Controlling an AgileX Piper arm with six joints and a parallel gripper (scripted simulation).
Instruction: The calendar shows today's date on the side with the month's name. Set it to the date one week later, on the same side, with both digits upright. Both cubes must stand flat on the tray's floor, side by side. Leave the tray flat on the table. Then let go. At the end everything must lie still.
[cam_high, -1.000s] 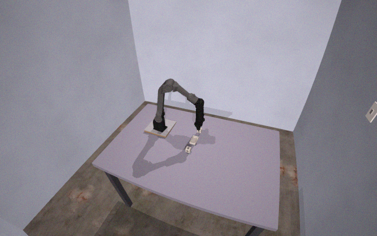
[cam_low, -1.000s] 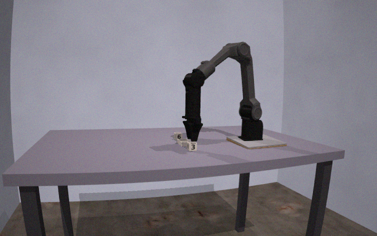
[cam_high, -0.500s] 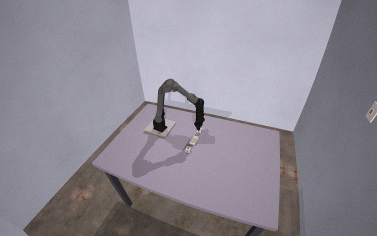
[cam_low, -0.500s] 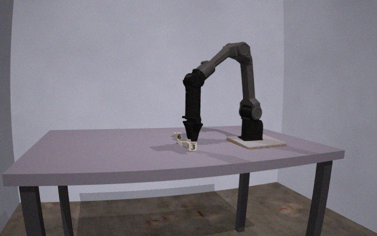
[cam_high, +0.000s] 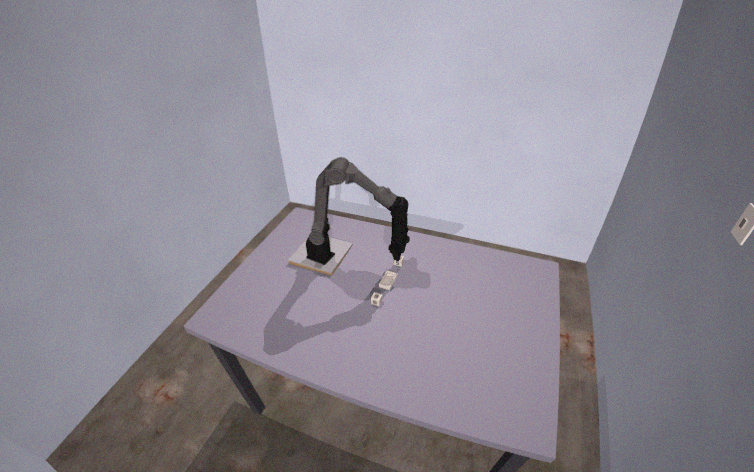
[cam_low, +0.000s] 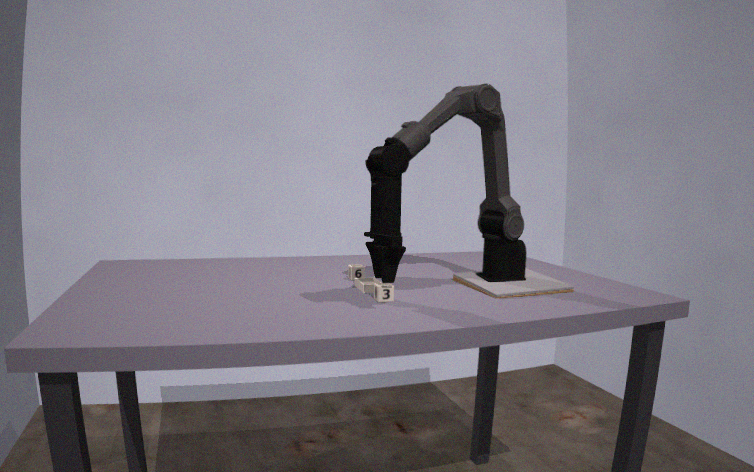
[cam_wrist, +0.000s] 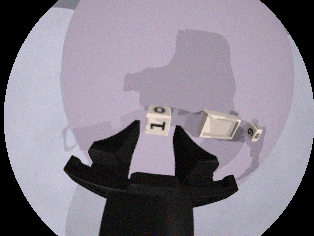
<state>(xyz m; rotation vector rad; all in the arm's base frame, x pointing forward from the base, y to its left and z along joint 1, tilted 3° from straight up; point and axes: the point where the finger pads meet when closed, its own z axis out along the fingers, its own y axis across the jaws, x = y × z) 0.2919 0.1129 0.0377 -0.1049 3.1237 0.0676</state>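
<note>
My gripper is now 110 mm to the left of the tray, 40 mm above it and 10 mm short of it. From my hand the other things lie so: cream cube: 220 mm to the right, 30 mm below, 10 mm ahead.
</note>
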